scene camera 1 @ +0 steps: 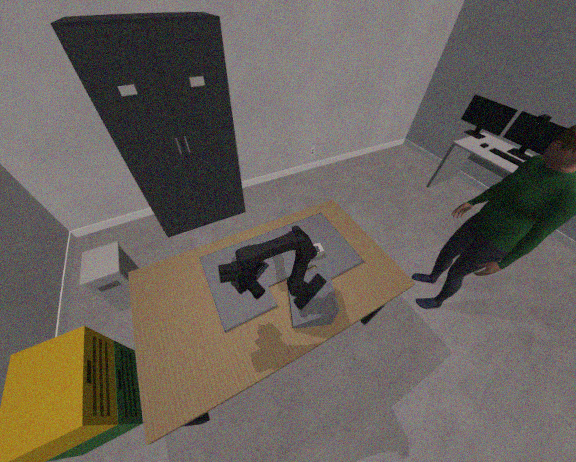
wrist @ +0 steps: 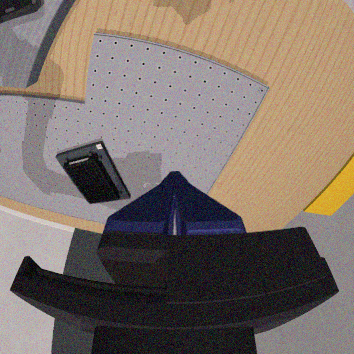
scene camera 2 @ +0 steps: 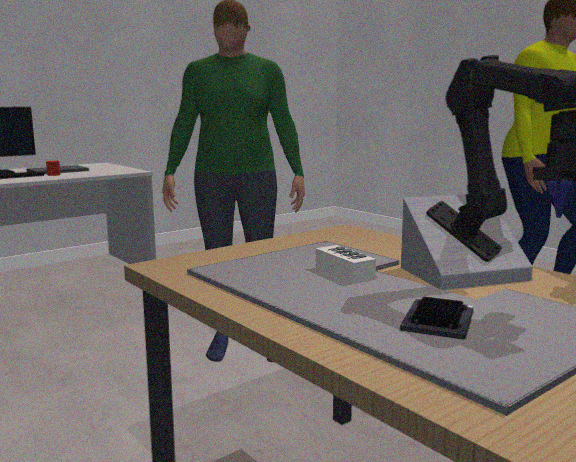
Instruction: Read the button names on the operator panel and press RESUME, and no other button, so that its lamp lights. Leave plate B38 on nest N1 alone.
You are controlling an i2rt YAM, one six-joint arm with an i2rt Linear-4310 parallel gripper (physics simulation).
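Places are measured from the arm's base along level axes (x right, y ahead, z up), in centimetres.
Where they show: gripper, fingertip midpoint: (wrist: pixel 174 178) (scene camera 2: pixel 558 217); arm's base, origin of the base link: (scene camera 1: pixel 310 291) (scene camera 2: pixel 462 231).
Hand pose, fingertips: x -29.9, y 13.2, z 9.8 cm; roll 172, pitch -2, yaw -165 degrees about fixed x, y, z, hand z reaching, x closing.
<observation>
Things, the pixels of their top centre, and the offset from my fingertips. Level surfaces: height alone.
- small pale box, middle of its top: (scene camera 2: pixel 344 252) (scene camera 1: pixel 310 249) dx +47.7, dy +11.9, dz -14.5 cm
- grey perforated board, its level: dz -20.1 cm
- black plate, middle of its top: (scene camera 2: pixel 438 308) (wrist: pixel 91 183) dx +12.2, dy +21.9, dz -17.5 cm
- dark nest, middle of its top: (scene camera 2: pixel 438 310) (wrist: pixel 91 181) dx +12.2, dy +21.9, dz -17.9 cm
- wooden table, its level: dz -21.4 cm
The operator panel, a small pale box (scene camera 1: pixel 318 249) (scene camera 2: pixel 345 266), stands on the grey perforated board (scene camera 1: pixel 217 300) (scene camera 2: pixel 280 295) (wrist: pixel 150 80). Dark markings or buttons show on its top, but the button names are too small and blurred to read. No lit lamp can be made out. A black plate (scene camera 2: pixel 437 311) (wrist: pixel 92 180) sits on the dark nest (scene camera 2: pixel 435 332) (wrist: pixel 113 167); its name cannot be read. My gripper (scene camera 2: pixel 559 214) (wrist: pixel 174 178) is shut and empty, its blue fingertips together, above the board and apart from the plate. The panel does not show in the wrist view.
The black arm (scene camera 1: pixel 270 246) (scene camera 2: pixel 472 125) stands on a grey sloped block (scene camera 1: pixel 312 320) (scene camera 2: pixel 420 250) on the wooden table (scene camera 1: pixel 175 360) (scene camera 2: pixel 400 380). A person in green (scene camera 1: pixel 530 200) (scene camera 2: pixel 235 115) and one in yellow (scene camera 2: pixel 530 120) stand beyond the table. A yellow box (scene camera 1: pixel 45 380) (wrist: pixel 332 197) stands beside it.
</observation>
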